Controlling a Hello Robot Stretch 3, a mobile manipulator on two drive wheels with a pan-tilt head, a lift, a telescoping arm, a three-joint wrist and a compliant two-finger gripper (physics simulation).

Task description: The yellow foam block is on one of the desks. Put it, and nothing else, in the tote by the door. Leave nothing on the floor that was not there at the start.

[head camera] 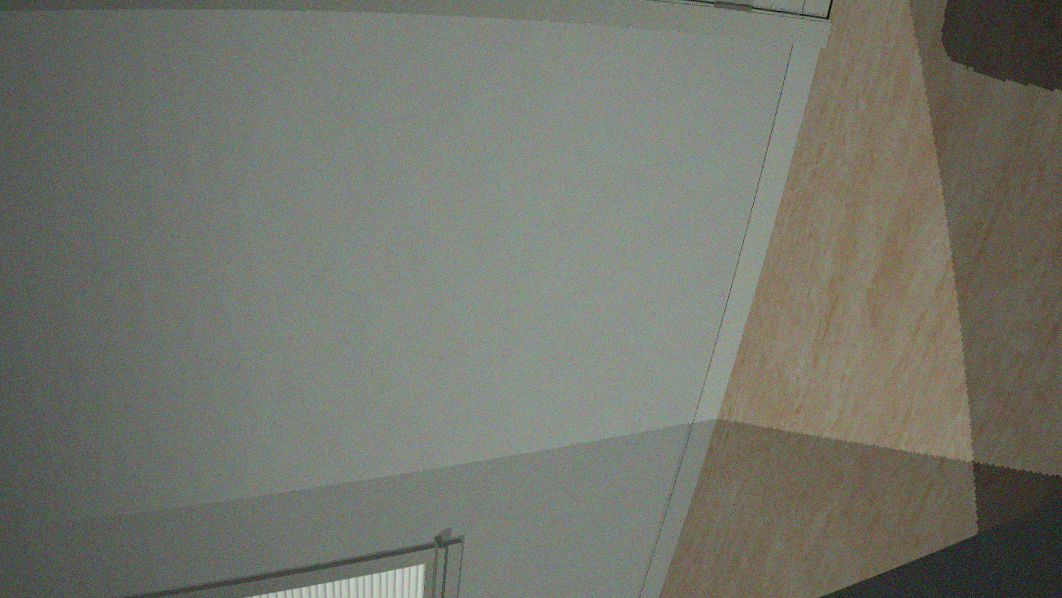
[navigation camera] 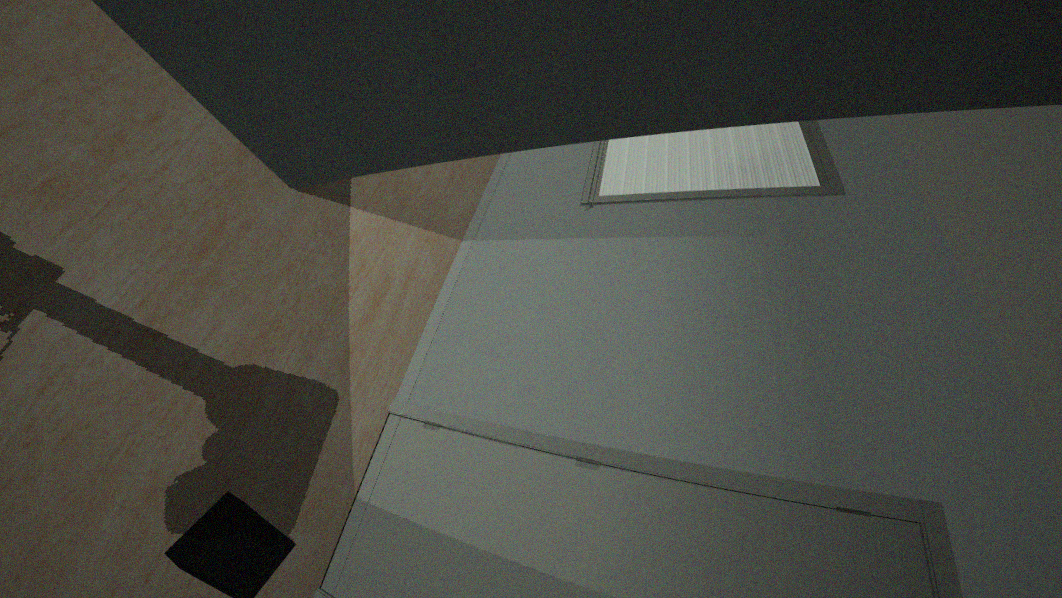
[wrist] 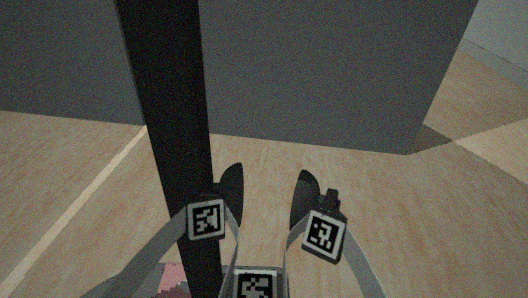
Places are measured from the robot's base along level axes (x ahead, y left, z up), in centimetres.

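Where they show: gripper, fingertip midpoint: (wrist: 269, 187).
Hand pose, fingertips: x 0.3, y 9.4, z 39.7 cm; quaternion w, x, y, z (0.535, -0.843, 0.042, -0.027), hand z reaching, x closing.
After its pixels a point has its place.
My gripper (wrist: 269, 187) {x 0.3, y 9.4, z 39.7 cm} is open in the wrist view, its two dark fingertips apart with wooden floor showing between them and no object held. The yellow foam block does not show in the three views. A black, box-like shape (navigation camera: 230, 546) {x 84.4, y -53.0, z 0.3 cm} lies at the bottom left of the navigation view, on the wooden floor near a pale door (navigation camera: 631, 512) {x 136.7, y -14.8, z 119.8 cm}. I cannot tell whether it is the tote.
A dark grey panel (head camera: 988, 564) {x 46.2, y 67.0, z 38.3 cm} (navigation camera: 520, 74) {x 34.4, y 68.4, z 97.8 cm} (wrist: 310, 75) {x 14.2, y 70.8, z 24.6 cm} stands beyond the gripper. A pale wall (head camera: 445, 260) {x 146.8, y 54.8, z 85.3 cm} (navigation camera: 631, 319) {x 147.7, y 62.0, z 111.8 cm} has a bright slatted window (head camera: 356, 583) {x 157.3, y 148.0, z 104.5 cm} (navigation camera: 706, 163) {x 159.8, y 168.8, z 147.3 cm}. A black upright post (wrist: 175, 125) stands left of the fingers. Shadows cross the wooden floor (head camera: 854, 260) {x 116.8, y 49.7, z 0.0 cm} (navigation camera: 185, 260) {x 36.5, y 27.8, z 0.0 cm}.
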